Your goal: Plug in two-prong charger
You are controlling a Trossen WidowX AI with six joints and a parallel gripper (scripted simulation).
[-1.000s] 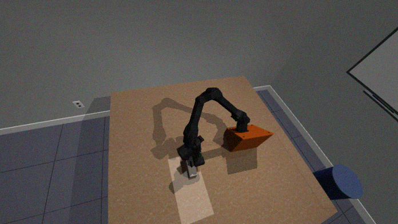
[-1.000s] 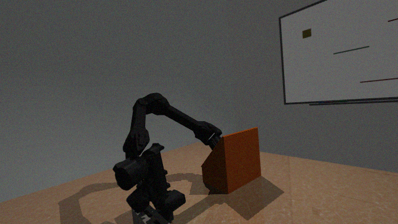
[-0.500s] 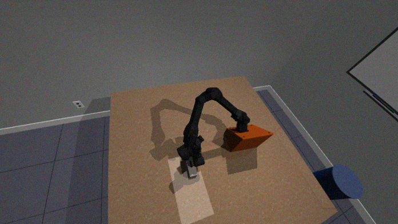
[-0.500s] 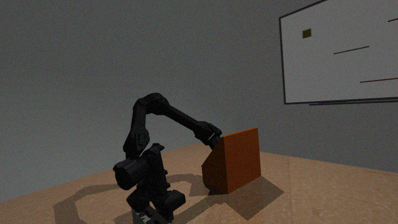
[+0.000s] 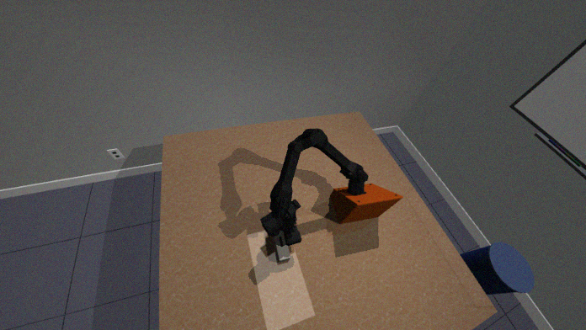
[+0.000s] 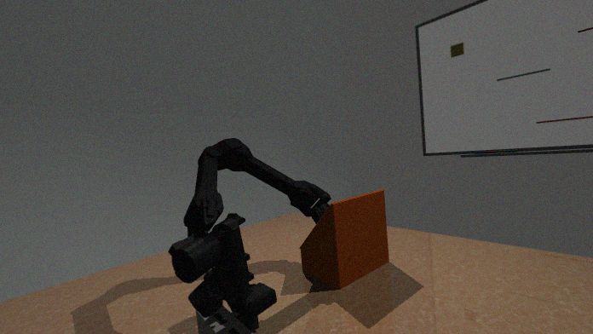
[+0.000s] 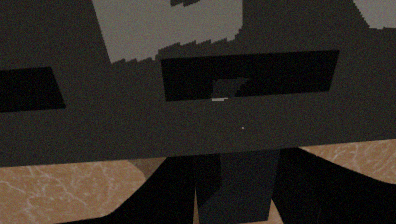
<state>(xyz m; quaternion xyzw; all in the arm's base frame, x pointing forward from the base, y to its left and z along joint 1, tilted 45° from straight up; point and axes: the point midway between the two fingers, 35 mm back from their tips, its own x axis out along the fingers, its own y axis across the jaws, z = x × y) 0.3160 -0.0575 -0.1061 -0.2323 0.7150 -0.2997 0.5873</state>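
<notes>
My gripper tip is now 2 cm short of the black two-prong charger and 1 cm below it.
</notes>
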